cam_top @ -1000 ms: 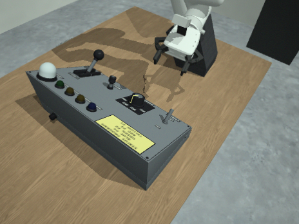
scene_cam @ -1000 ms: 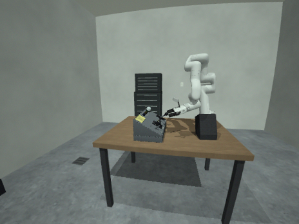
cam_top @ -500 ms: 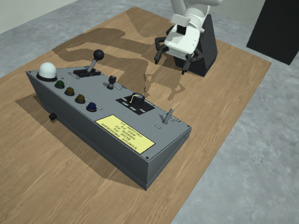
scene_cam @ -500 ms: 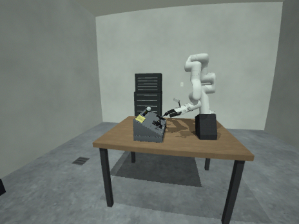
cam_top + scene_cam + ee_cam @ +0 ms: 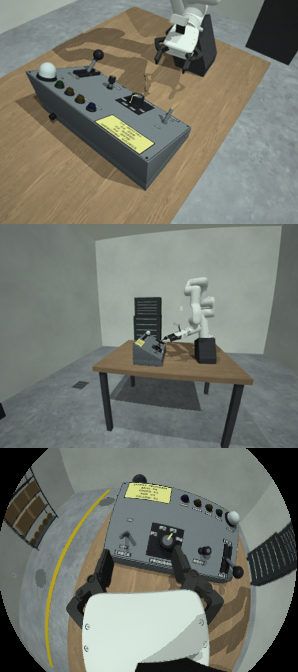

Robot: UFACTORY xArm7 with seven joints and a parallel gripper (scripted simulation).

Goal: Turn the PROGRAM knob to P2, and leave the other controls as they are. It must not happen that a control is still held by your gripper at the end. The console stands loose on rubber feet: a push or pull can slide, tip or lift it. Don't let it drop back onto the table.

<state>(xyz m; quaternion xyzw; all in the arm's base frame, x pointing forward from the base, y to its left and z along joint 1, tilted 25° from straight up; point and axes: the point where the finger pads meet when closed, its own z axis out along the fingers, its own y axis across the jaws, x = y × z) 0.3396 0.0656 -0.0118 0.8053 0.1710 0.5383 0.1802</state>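
The small slider knob is 8 cm ahead of my hand, 18 cm to the right of it and 10 cm below it. The rest, counted from my hand: metal toggle switch (12 cm ahead, 5 cm to the left, 10 cm below); then grey console (13 cm ahead, 13 cm to the right, 12 cm below); then ball-topped lever (3 cm ahead, 30 cm to the right, 9 cm below).
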